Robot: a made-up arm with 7 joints. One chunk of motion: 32 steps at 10 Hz.
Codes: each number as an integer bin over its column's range. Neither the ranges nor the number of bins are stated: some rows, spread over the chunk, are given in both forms.
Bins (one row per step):
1: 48 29 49 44 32 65 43
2: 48 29 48 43 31 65 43
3: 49 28 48 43 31 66 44
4: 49 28 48 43 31 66 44
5: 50 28 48 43 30 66 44
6: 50 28 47 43 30 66 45
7: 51 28 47 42 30 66 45
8: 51 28 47 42 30 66 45
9: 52 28 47 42 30 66 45
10: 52 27 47 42 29 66 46
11: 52 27 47 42 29 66 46
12: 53 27 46 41 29 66 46
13: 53 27 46 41 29 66 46
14: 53 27 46 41 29 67 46
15: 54 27 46 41 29 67 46
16: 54 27 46 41 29 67 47
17: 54 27 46 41 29 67 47
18: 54 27 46 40 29 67 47
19: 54 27 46 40 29 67 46
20: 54 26 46 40 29 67 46
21: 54 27 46 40 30 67 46
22: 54 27 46 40 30 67 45
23: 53 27 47 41 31 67 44
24: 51 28 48 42 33 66 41
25: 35 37 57 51 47 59 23
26: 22 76 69 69 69 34 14
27: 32 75 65 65 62 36 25
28: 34 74 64 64 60 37 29
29: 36 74 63 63 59 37 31
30: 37 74 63 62 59 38 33
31: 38 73 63 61 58 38 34
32: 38 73 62 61 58 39 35
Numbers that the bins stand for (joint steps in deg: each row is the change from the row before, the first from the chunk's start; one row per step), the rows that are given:
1: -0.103 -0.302 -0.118 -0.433 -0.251 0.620 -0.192
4: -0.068 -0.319 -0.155 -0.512 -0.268 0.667 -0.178
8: 0.003 -0.319 -0.191 -0.591 -0.285 0.667 -0.164
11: 0.038 -0.336 -0.191 -0.591 -0.302 0.667 -0.149
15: 0.109 -0.336 -0.227 -0.670 -0.302 0.713 -0.149
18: 0.109 -0.336 -0.227 -0.748 -0.302 0.713 -0.135
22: 0.109 -0.336 -0.227 -0.748 -0.285 0.713 -0.164
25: -0.563 -0.165 0.173 0.118 0.007 0.341 -0.475
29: -0.527 0.471 0.391 1.064 0.213 -0.681 -0.362
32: -0.457 0.454 0.355 0.906 0.196 -0.588 -0.305
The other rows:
2: -0.103 -0.302 -0.155 -0.512 -0.268 0.620 -0.192
3: -0.068 -0.319 -0.155 -0.512 -0.268 0.667 -0.178
5: -0.032 -0.319 -0.155 -0.512 -0.285 0.667 -0.178
6: -0.032 -0.319 -0.191 -0.512 -0.285 0.667 -0.164
7: 0.003 -0.319 -0.191 -0.591 -0.285 0.667 -0.164
9: 0.038 -0.319 -0.191 -0.591 -0.285 0.667 -0.164
10: 0.038 -0.336 -0.191 -0.591 -0.302 0.667 -0.149
12: 0.074 -0.336 -0.227 -0.670 -0.302 0.667 -0.149
13: 0.074 -0.336 -0.227 -0.670 -0.302 0.667 -0.149
14: 0.074 -0.336 -0.227 -0.670 -0.302 0.713 -0.149
16: 0.109 -0.336 -0.227 -0.670 -0.302 0.713 -0.135
17: 0.109 -0.336 -0.227 -0.670 -0.302 0.713 -0.135
19: 0.109 -0.336 -0.227 -0.748 -0.302 0.713 -0.149
20: 0.109 -0.354 -0.227 -0.748 -0.302 0.713 -0.149
21: 0.109 -0.336 -0.227 -0.748 -0.285 0.713 -0.149
23: 0.074 -0.336 -0.191 -0.670 -0.268 0.713 -0.178
24: 0.003 -0.319 -0.155 -0.591 -0.233 0.667 -0.220
26: -1.022 0.505 0.609 1.536 0.385 -0.820 -0.602
27: -0.669 0.488 0.464 1.221 0.265 -0.727 -0.446
28: -0.598 0.471 0.427 1.142 0.230 -0.681 -0.390
30: -0.492 0.471 0.391 0.985 0.213 -0.634 -0.333
31: -0.457 0.454 0.391 0.906 0.196 -0.634 -0.319

